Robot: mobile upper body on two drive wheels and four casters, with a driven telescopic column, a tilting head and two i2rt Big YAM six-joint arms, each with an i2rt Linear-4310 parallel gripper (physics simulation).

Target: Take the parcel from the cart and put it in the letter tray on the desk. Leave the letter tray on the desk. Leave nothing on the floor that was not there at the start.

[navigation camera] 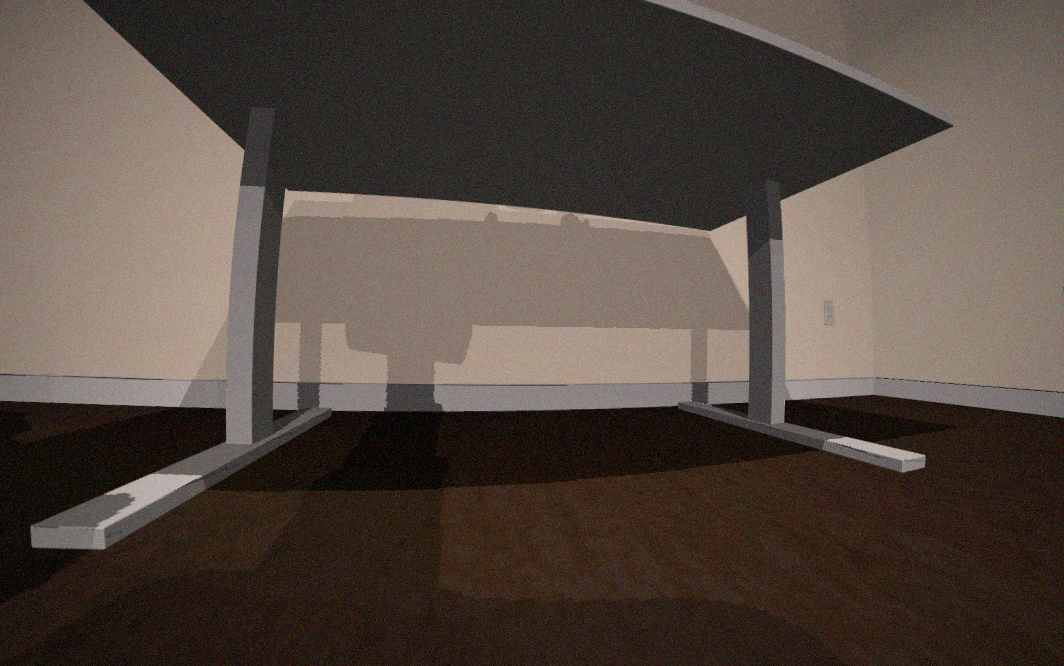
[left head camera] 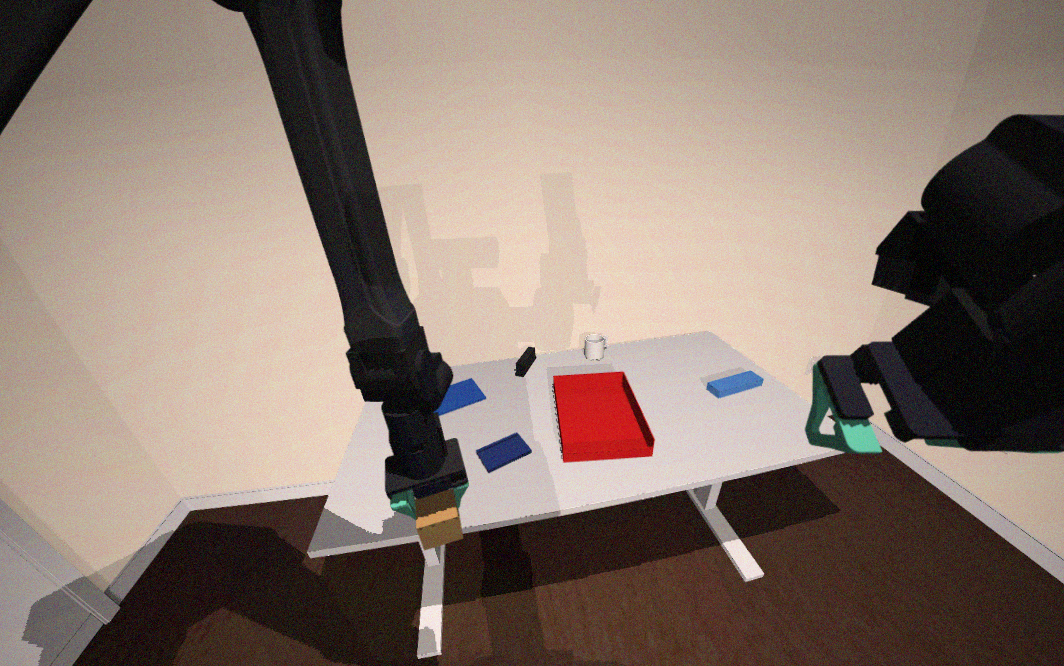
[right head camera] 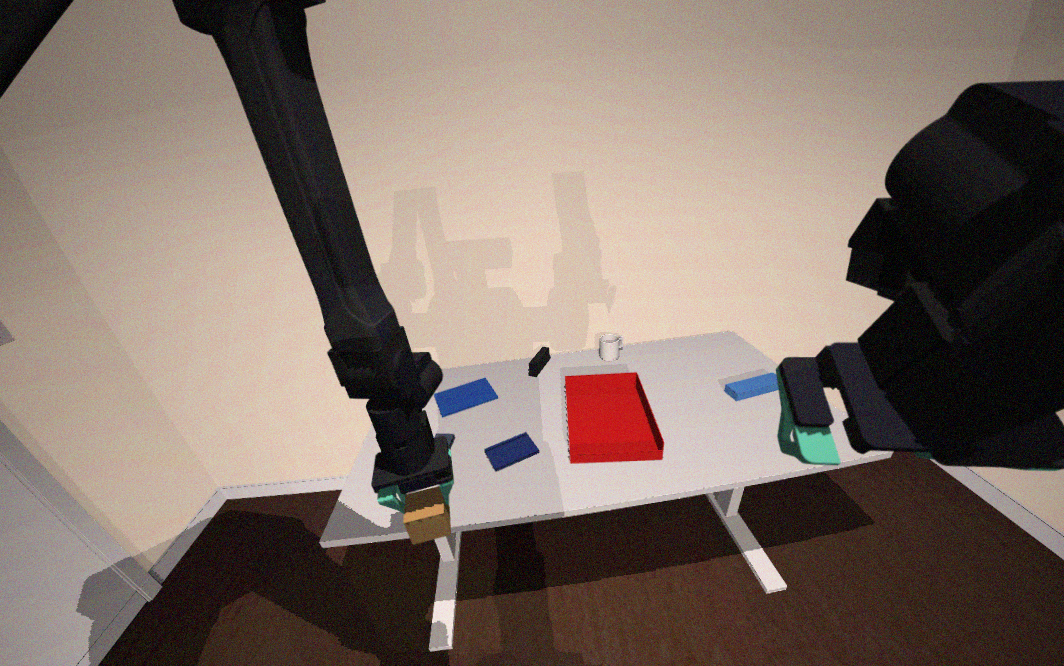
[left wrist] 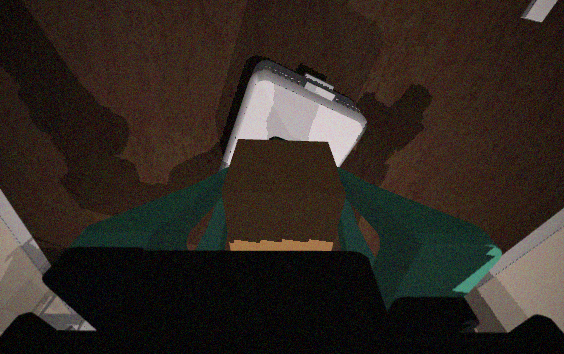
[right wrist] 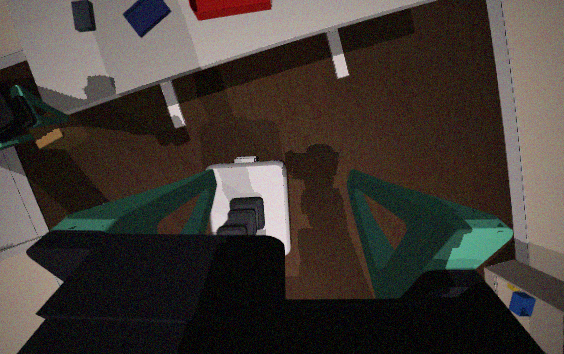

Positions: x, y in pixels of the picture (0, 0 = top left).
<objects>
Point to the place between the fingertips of my left gripper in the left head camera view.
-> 438, 511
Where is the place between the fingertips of my right gripper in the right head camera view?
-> At 846, 446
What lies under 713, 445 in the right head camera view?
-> A white desk.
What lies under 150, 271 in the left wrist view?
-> My left gripper.
</objects>
